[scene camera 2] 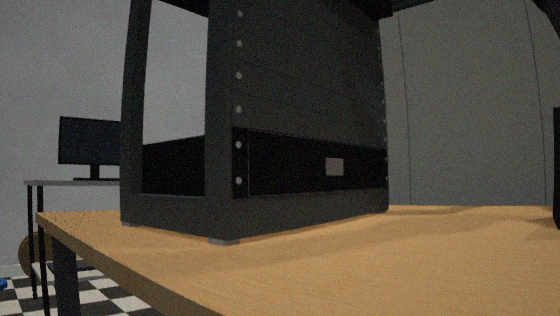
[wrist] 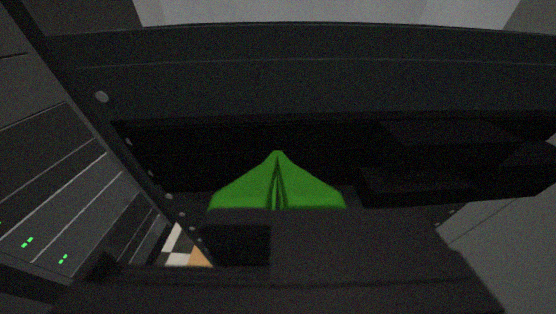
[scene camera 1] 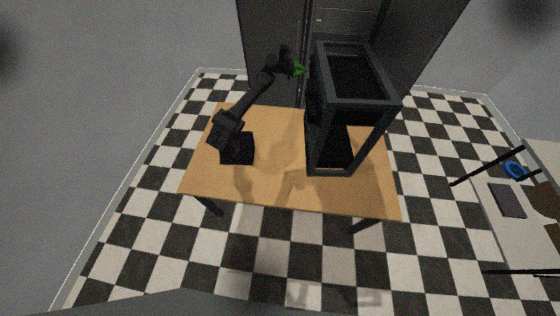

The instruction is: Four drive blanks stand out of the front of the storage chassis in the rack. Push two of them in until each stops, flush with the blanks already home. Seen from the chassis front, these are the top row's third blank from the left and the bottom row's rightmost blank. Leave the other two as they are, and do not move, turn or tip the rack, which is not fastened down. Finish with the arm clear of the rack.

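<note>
The rack is a dark upright frame on the table. In the wrist view the storage chassis is a nearly black band across its front. Dark drive blanks stand out at the band's right: a low block, an upper one and one farther right. Their edges merge in the dark, so I cannot tell exact columns or depths. My gripper is shut and empty. Its green tips point at the chassis front, left of the low block in the wrist view. Contact cannot be told.
The wooden table carries the rack and the arm's base. A tall cabinet stands behind. Server panels with green lights show left of the rack post. A side desk stands at the right in the first scene view.
</note>
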